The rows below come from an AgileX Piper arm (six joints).
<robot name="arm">
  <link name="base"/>
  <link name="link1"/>
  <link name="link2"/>
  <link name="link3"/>
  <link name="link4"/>
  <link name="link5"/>
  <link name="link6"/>
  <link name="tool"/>
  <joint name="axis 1" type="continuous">
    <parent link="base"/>
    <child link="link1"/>
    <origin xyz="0 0 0.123" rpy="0 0 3.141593"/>
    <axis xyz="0 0 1"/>
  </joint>
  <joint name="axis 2" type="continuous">
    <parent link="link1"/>
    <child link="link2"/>
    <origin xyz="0 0 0" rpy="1.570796 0 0"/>
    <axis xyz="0 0 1"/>
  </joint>
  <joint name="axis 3" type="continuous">
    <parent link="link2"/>
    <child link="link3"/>
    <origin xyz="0.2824 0.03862 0" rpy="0 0 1.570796"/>
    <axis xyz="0 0 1"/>
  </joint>
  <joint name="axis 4" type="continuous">
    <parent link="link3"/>
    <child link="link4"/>
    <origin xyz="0.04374 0.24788 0" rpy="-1.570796 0 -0.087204"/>
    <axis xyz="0 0 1"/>
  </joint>
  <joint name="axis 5" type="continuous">
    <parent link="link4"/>
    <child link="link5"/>
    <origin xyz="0 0 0" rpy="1.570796 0 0"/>
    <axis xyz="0 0 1"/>
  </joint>
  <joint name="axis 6" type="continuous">
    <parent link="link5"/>
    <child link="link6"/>
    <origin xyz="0 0.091 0" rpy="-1.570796 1.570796 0"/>
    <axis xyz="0 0 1"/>
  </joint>
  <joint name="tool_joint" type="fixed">
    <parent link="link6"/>
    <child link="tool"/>
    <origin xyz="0 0 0" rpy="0 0 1.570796"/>
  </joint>
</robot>
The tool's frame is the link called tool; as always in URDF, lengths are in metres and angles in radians. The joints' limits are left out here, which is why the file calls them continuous.
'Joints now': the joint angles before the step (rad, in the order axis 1, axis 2, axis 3, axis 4, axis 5, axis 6). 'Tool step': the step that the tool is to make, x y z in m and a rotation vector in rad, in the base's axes. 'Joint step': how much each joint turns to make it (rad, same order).
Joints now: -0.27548 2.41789 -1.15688 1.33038 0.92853 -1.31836
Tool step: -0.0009 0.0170 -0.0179 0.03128 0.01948 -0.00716
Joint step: 0.04214 0.05542 0.00014 0.07713 -0.00002 -0.03673
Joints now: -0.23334 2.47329 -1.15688 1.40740 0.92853 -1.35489
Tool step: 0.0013 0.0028 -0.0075 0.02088 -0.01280 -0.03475
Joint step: 0.00590 0.02656 -0.00023 0.07196 0.00450 -0.04348
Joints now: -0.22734 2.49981 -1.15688 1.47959 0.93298 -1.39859
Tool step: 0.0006 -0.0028 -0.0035 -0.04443 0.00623 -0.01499
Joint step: 0.00011 0.00103 -0.00010 0.00098 -0.04742 -0.00073
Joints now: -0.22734 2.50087 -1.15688 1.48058 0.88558 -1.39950
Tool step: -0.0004 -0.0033 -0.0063 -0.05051 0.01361 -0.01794
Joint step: -0.00007 0.00771 0.00014 0.00196 -0.05555 -0.00136
